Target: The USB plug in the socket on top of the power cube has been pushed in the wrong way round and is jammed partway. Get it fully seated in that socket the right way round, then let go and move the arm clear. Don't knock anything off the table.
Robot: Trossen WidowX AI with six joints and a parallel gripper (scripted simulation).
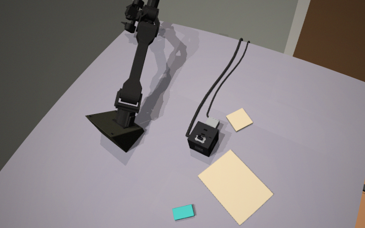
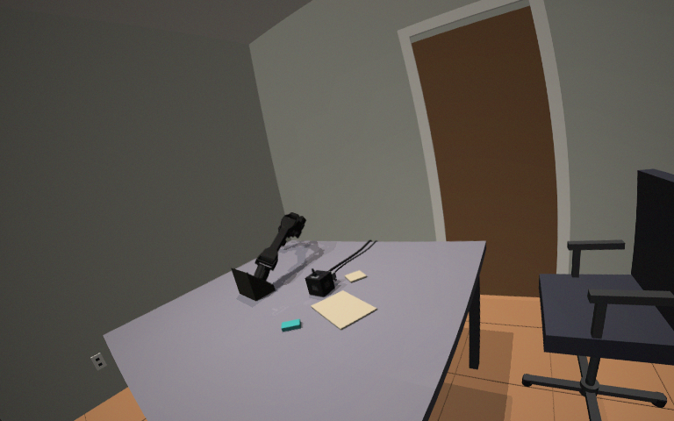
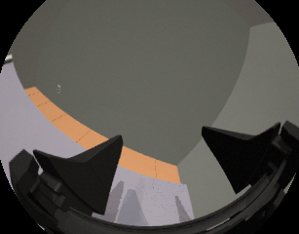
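My gripper tip is now 77 cm short of the USB plug and 40 cm to the left of it. Round my gripper tip: small cream pad: 83 cm ahead, 23 cm to the right, 9 cm below; then USB socket: 77 cm ahead, 40 cm to the right, 2 cm below; then large cream sheet: 94 cm ahead, 45 cm to the right, 9 cm below.
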